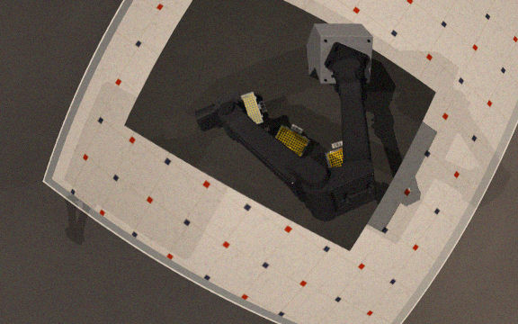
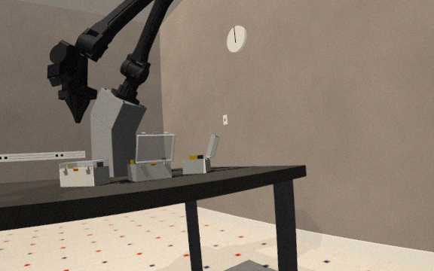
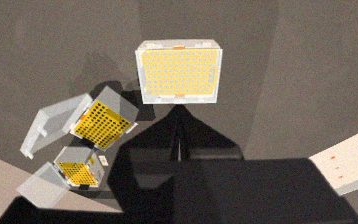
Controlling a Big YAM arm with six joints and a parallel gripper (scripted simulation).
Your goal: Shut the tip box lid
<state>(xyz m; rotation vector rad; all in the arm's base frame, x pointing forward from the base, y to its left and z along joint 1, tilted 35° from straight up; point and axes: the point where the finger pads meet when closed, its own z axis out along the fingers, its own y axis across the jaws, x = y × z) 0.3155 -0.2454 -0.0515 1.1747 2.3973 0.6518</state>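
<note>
Now: the lid 2 cm behind my hand, 2 cm to the left of it and 14 cm below it.
</note>
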